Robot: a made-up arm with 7 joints.
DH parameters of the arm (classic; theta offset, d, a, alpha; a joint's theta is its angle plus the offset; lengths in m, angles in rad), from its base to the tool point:
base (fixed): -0.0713 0 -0.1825 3.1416
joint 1: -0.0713 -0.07 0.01 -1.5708
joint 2: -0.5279 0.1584 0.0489 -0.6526
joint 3: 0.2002 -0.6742 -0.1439 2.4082
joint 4: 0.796 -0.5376 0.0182 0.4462
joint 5: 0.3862 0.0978 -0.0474 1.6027
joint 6: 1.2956 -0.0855 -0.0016 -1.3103
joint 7: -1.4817 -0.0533 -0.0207 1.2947
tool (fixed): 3.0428 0.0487 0 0
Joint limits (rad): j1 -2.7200..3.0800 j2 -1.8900..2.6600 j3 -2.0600..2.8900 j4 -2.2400..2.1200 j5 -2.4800..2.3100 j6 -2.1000..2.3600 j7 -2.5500..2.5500
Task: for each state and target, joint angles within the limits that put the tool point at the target. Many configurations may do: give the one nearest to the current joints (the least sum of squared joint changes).
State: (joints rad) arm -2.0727 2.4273 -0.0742 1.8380 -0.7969 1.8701 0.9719
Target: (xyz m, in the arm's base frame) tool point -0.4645 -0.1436 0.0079
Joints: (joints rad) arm -2.2446 2.4527 -0.4090 2.0386 -0.6429 1.9266 0.7609
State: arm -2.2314 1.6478 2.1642 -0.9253 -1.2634 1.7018 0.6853
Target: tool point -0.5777 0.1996 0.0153
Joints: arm -2.6935 2.1447 2.2234 -0.7051 -1.1196 1.7635 0.5676
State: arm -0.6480 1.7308 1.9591 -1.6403 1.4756 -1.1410 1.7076
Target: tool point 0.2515 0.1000 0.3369
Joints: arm -0.5616 2.5870 2.3932 -1.9759 1.1209 -0.9169 1.9384
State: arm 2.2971 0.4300 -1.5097 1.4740 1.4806 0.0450 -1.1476
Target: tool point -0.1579 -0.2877 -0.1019
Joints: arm 1.9834 0.1310 -1.2676 1.8096 1.6739 0.0936 -1.2496
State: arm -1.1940 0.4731 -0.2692 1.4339 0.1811 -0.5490 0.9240
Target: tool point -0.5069 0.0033 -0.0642
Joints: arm -0.9763 1.0659 0.3143 1.4637 0.1234 -0.3968 1.1051
